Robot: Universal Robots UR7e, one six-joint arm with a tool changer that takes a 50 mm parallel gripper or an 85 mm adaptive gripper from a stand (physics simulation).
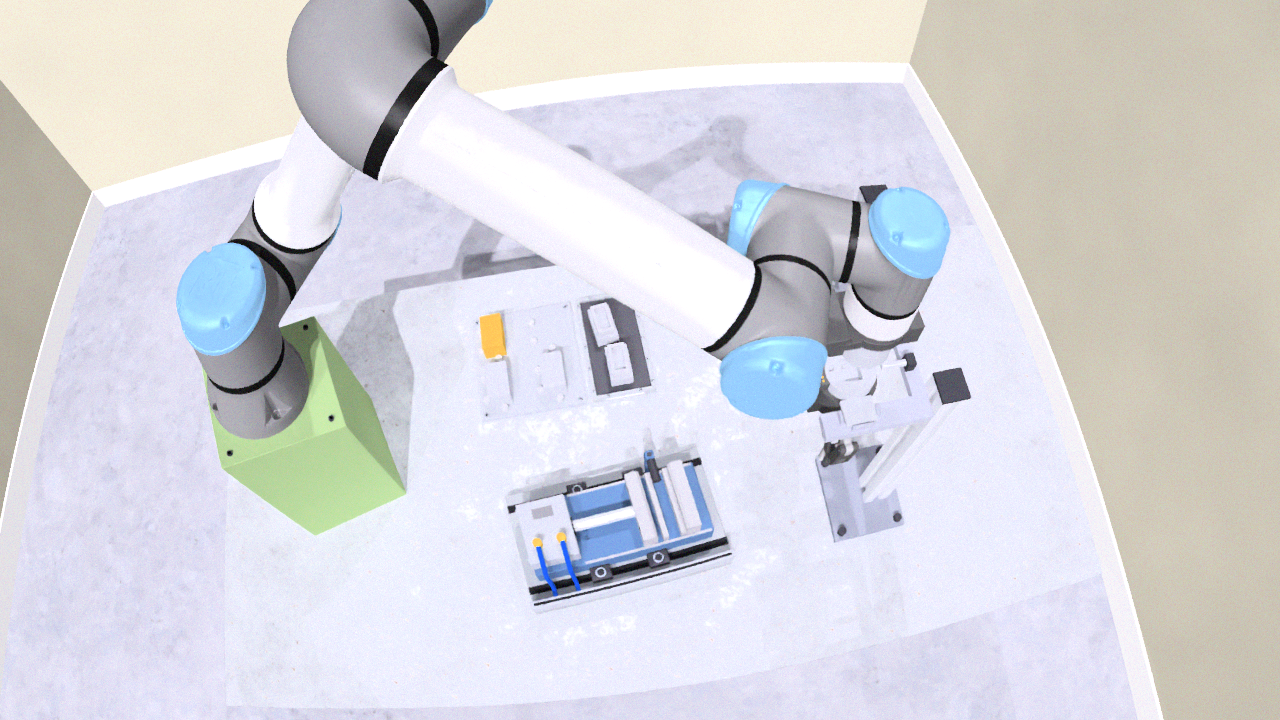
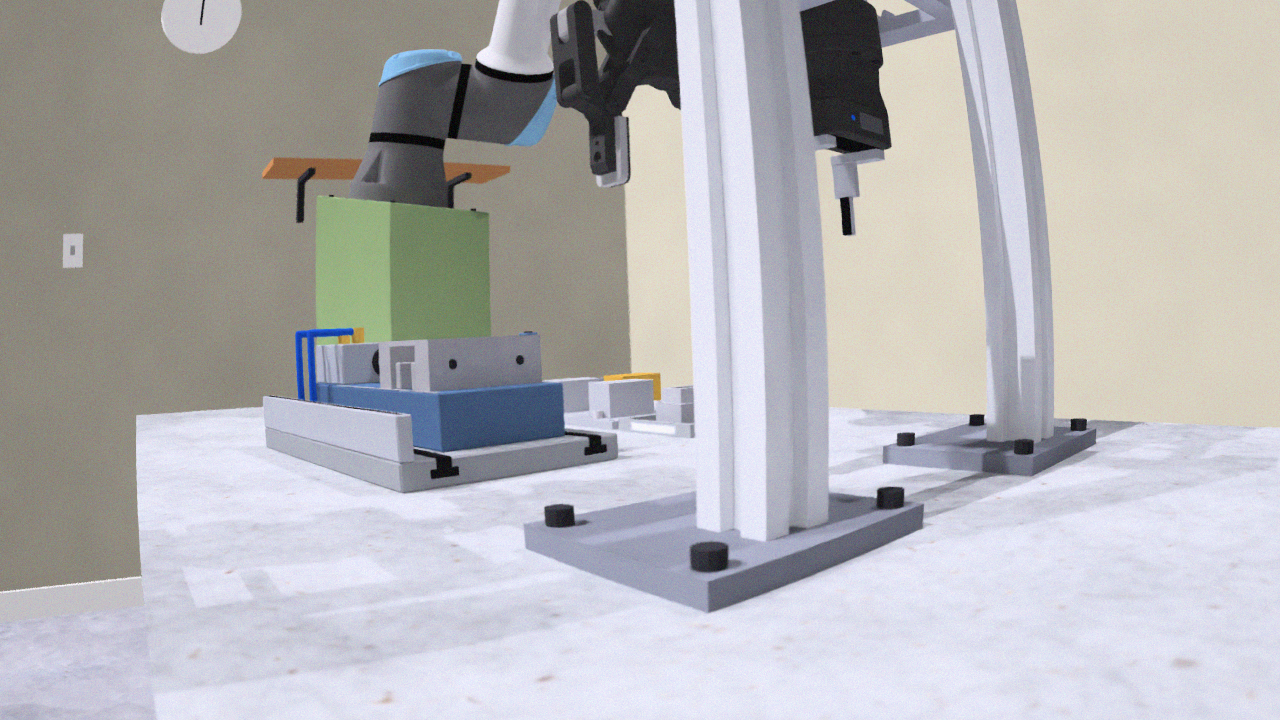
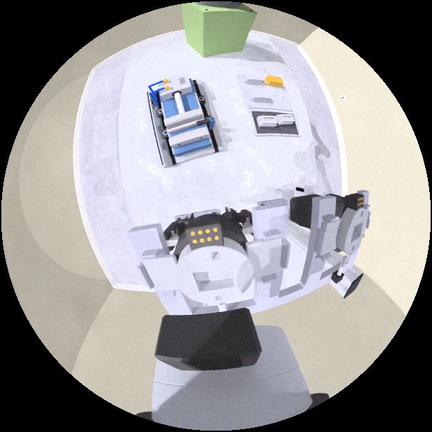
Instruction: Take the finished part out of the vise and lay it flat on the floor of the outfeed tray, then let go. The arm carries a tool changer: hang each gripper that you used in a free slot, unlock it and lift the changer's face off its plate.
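Frame: origin at the arm's base, x left, y ahead, z down, level; millimetres.
Seen in the pictures: arm's base, origin of the base link: (image 1: 259, 390) (image 2: 396, 202).
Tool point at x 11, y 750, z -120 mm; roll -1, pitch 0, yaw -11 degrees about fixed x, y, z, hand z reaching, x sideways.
Note:
Offsets run from my tool point to a thing's top centre. "spot": to the spot under its first point.
The black adaptive gripper (image 1: 838, 452) (image 3: 209, 222) hangs in a slot of the stand, its fingers spread and empty. Its round grey plate @(spot: dx -5, dy -1, dz +71 mm) (image 1: 848, 377) (image 3: 217, 262) lies bare; the changer's black contact block (image 3: 207, 340) on the arm is apart from it. The black parallel gripper (image 2: 848, 80) (image 3: 305, 211) hangs in the neighbouring slot. The blue vise @(dx -91, dy -274, dz +320 mm) (image 1: 617, 539) (image 2: 501, 416) (image 3: 190, 146) shows no part between its jaws. The outfeed tray @(spot: dx +168, dy -245, dz +413 mm) (image 1: 640, 376) (image 3: 277, 131) holds two light parts, one @(dx +255, dy -307, dz +378 mm) (image 1: 603, 323) (image 3: 285, 119) beside the other @(dx +182, dy -279, dz +378 mm) (image 1: 618, 362) (image 3: 266, 121); which is the finished part I cannot tell.
The stand's post @(spot: dx -45, dy +145, dz +301 mm) (image 2: 760, 268) rises near the grippers. A light fixture plate @(dx +196, dy -431, dz +411 mm) (image 1: 528, 358) beside the tray carries an orange block (image 1: 492, 334) (image 2: 644, 380) (image 3: 274, 80). The green pedestal (image 1: 313, 456) (image 2: 402, 268) (image 3: 219, 30) bears the arm. Blue hoses @(spot: dx -164, dy -333, dz +309 mm) (image 1: 568, 562) rise at the vise's end.

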